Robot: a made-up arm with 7 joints. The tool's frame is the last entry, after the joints.
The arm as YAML. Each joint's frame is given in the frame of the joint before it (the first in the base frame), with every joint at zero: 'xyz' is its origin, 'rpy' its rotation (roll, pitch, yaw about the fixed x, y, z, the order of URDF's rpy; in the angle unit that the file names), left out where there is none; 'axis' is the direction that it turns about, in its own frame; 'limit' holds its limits. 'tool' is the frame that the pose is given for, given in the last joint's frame.
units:
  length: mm
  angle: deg
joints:
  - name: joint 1
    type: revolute
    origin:
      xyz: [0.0, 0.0, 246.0]
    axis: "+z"
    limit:
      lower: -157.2
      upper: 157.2
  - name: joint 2
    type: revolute
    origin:
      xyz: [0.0, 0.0, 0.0]
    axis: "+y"
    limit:
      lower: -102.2
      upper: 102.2
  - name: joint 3
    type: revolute
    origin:
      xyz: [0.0, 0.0, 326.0]
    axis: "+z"
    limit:
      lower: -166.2
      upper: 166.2
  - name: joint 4
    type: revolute
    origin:
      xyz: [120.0, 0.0, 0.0]
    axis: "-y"
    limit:
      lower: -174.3
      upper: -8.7
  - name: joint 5
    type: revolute
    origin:
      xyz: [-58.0, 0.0, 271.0]
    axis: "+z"
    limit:
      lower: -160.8
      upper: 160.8
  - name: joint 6
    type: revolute
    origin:
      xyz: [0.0, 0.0, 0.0]
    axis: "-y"
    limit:
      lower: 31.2
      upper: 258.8
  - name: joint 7
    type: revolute
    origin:
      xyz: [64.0, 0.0, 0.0]
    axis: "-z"
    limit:
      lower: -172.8
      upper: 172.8
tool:
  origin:
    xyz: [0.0, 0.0, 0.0]
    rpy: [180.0, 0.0, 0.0]
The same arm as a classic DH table. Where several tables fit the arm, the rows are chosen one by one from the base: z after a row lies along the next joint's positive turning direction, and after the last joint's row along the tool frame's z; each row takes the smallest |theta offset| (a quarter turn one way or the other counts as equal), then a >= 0, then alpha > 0; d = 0 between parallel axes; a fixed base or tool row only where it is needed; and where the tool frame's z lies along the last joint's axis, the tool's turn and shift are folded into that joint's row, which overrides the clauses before.
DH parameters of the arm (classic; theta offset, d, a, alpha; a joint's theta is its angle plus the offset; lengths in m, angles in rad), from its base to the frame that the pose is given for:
joint 1: 0.0000 0.2460 0.0000 -1.5708
joint 2: 0.0000 0.0000 0.0000 1.5708
joint 3: 0.0000 0.3260 0.1200 1.5708
joint 4: 0.0000 0.0000 -0.0580 -1.5708
joint 5: 0.0000 0.2710 0.0000 1.5708
joint 6: 0.0000 0.0000 0.0640 1.5708
joint 7: 0.0000 0.0000 0.0000 0.0000
Joint limits (rad, base to tool): -2.7437..2.7437 -1.7837..1.7837 -2.9007..2.9007 -3.0421..-0.1518 -2.8065..2.8065 0.5445..4.5169 -3.0159..3.0159

